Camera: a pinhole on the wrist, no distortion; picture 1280 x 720 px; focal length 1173.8 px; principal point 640.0 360.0 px. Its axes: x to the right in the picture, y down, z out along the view. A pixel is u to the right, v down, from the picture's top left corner.
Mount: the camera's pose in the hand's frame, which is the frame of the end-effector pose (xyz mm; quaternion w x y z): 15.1 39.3 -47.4 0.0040 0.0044 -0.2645 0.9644
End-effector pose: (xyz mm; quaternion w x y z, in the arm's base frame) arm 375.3 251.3 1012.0 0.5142 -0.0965 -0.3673 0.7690
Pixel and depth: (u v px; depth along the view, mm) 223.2 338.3 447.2
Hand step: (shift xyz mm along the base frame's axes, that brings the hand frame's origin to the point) -127.3 30.9 403.6
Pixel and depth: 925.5 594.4 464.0
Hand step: 81.6 -169.1 379.1
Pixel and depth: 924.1 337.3 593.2
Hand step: -9.1 -275.4 473.8
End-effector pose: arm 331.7 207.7 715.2 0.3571 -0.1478 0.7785 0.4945
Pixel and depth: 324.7 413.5 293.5
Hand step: 85.2 127.4 -199.0
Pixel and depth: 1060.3 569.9 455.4
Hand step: 380.0 126.1 -149.7
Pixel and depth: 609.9 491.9 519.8
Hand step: 290.8 198.5 -300.0
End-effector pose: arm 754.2 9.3 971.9 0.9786 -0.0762 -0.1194 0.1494
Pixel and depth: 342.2 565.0 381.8
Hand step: 100.8 -138.1 299.5
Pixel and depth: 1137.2 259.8 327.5
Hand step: -148.2 -106.5 233.4
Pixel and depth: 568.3 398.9 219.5
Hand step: 14.0 -49.7 152.9
